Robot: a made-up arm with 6 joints.
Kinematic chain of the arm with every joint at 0, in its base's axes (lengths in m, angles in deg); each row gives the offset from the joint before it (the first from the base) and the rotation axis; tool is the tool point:
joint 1: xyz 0 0 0.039 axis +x
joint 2: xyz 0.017 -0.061 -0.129 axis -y
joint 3: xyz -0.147 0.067 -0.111 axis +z
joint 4: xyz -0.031 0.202 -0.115 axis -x
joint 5: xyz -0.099 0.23 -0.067 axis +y
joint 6: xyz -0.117 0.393 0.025 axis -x
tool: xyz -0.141 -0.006 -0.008
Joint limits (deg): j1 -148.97..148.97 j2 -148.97..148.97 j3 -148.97..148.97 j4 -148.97..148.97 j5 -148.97..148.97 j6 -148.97..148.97
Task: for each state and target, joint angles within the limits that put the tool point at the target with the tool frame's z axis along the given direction. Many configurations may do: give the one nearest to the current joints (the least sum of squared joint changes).
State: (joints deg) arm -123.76 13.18 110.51 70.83 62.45 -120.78
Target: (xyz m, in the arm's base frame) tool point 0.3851 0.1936 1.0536 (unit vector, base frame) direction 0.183 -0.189 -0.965
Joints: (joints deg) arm -146.52 44.00 148.97 51.59 19.99 -120.63
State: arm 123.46 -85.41 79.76 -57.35 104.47 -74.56
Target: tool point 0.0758 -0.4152 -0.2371 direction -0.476 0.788 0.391
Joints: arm 127.45 -53.00 69.51 -64.21 95.60 -90.98
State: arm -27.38 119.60 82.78 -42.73 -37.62 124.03
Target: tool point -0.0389 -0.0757 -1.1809 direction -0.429 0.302 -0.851
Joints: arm 7.28 71.17 81.82 -11.15 -35.15 95.11
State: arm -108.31 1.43 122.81 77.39 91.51 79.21
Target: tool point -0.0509 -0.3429 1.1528 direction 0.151 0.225 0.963
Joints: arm -148.97 47.04 114.29 53.99 112.25 119.58
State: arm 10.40 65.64 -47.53 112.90 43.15 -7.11
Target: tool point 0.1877 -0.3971 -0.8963 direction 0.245 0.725 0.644
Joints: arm -28.82 34.12 -38.65 128.59 65.61 -67.01
